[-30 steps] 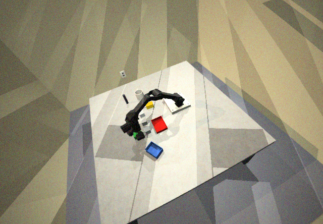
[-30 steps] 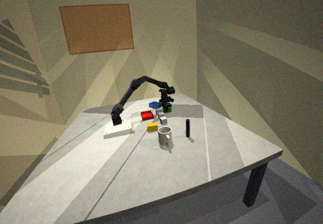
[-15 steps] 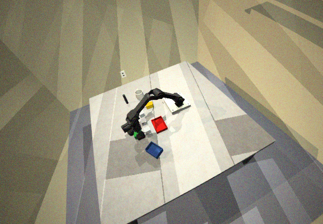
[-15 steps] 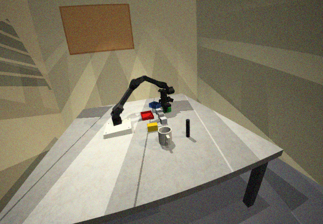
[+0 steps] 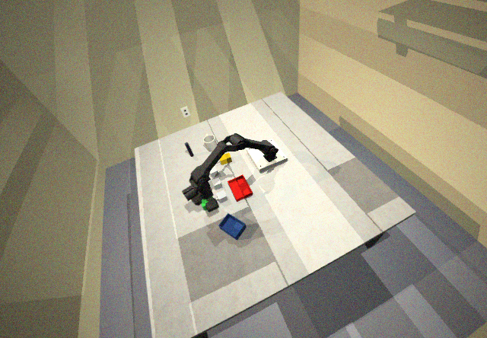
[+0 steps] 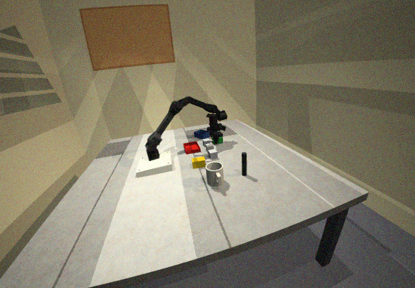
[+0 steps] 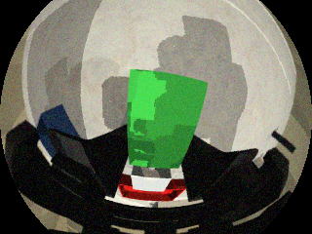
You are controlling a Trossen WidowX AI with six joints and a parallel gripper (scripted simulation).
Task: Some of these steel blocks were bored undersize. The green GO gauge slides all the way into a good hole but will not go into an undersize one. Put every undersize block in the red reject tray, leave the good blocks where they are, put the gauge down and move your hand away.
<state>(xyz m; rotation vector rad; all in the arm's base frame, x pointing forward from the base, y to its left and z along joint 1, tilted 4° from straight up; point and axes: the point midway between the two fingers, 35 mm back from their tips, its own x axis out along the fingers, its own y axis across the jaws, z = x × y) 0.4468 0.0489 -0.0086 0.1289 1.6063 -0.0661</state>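
My gripper tip is now 8 cm past the steel block, 9 cm to the left of it and 1 cm below it. From my gripper tip the other things lie so: green GO gauge (1 cm behind, 2 cm above); then blue tray (3 cm behind, 19 cm to the left); then red reject tray (18 cm behind, 1 cm to the left).
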